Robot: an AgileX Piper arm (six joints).
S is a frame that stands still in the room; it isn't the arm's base.
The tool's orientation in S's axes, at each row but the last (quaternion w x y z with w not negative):
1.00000, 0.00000, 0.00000, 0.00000
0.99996, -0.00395, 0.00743, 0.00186
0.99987, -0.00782, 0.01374, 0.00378
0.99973, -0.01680, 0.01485, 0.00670
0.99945, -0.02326, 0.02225, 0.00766
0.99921, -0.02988, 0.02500, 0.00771
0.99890, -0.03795, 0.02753, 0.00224
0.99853, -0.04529, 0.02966, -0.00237
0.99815, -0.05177, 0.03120, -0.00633
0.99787, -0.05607, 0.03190, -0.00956
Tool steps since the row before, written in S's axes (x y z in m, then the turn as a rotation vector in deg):
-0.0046, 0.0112, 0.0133, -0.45, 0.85, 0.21
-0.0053, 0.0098, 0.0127, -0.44, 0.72, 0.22
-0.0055, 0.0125, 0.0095, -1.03, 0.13, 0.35
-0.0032, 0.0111, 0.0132, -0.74, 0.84, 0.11
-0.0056, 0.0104, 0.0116, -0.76, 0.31, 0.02
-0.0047, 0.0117, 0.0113, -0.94, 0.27, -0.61
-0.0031, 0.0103, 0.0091, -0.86, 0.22, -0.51
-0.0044, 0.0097, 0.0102, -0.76, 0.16, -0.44
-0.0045, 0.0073, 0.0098, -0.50, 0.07, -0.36
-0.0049, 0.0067, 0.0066, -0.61, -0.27, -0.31
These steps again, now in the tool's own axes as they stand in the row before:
-0.0046, 0.0112, 0.0133, -0.45, 0.85, 0.21
-0.0055, 0.0097, 0.0127, -0.44, 0.72, 0.22
-0.0057, 0.0124, 0.0095, -1.04, 0.13, 0.32
-0.0035, 0.0107, 0.0135, -0.73, 0.85, 0.12
-0.0060, 0.0099, 0.0118, -0.76, 0.32, 0.00
-0.0051, 0.0111, 0.0117, -0.90, 0.32, -0.64
-0.0036, 0.0096, 0.0097, -0.83, 0.26, -0.54
-0.0051, 0.0087, 0.0108, -0.73, 0.20, -0.47
-0.0052, 0.0062, 0.0102, -0.48, 0.10, -0.38
-0.0055, 0.0058, 0.0070, -0.58, -0.24, -0.38

